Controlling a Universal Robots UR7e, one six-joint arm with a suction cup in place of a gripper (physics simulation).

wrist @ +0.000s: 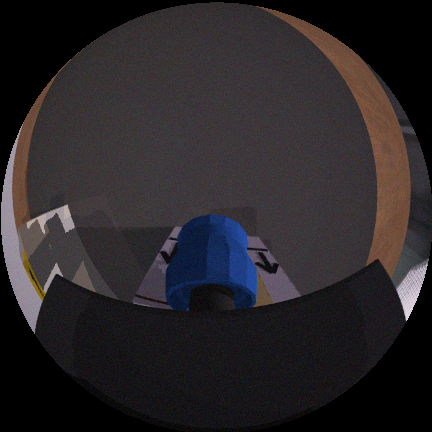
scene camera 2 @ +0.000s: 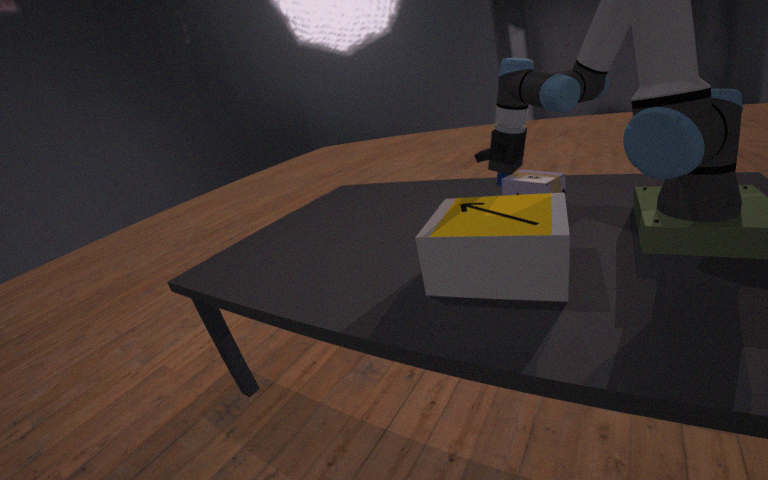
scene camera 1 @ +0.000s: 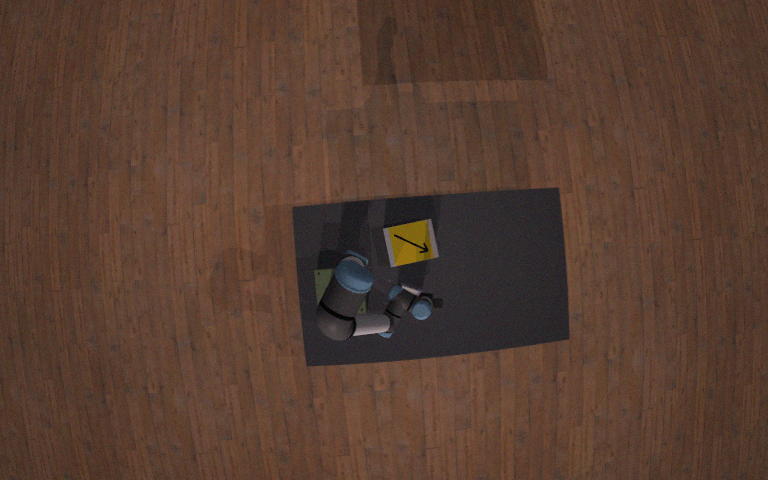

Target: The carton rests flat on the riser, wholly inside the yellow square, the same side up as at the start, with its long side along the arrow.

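The carton (scene camera 2: 534, 182) (scene camera 1: 412, 289) is a small pale lilac box with a tan top, lying on the dark table just behind the riser. In the wrist view the carton (wrist: 278, 278) shows black arrow marks. The riser (scene camera 2: 496, 269) (scene camera 1: 434, 243) is a white block topped by the yellow square (scene camera 2: 477, 224) (scene camera 1: 403, 254) with a black arrow; nothing lies on it. My blue suction cup (scene camera 2: 499, 179) (wrist: 210, 261) hangs at the carton's left end, level with its top. It holds nothing. I cannot tell if it touches the carton.
The dark table (scene camera 2: 334, 248) (scene camera 1: 501, 286) stands on a wooden floor. The arm's base sits on a green plate (scene camera 1: 322, 281) near the table's left end, and the arm's wrist (scene camera 1: 421, 307) covers most of the carton from above.
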